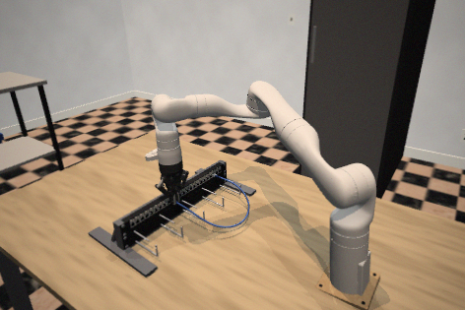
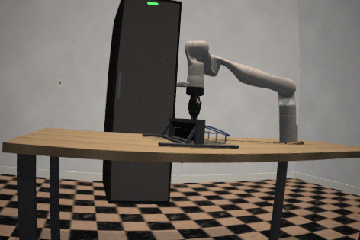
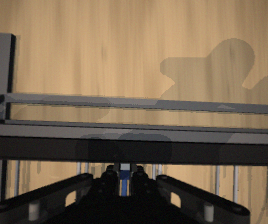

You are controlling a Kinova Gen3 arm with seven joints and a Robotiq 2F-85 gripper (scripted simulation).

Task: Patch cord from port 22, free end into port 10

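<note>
The plug lies 1 cm below my hand and 1 cm ahead of it.
</note>
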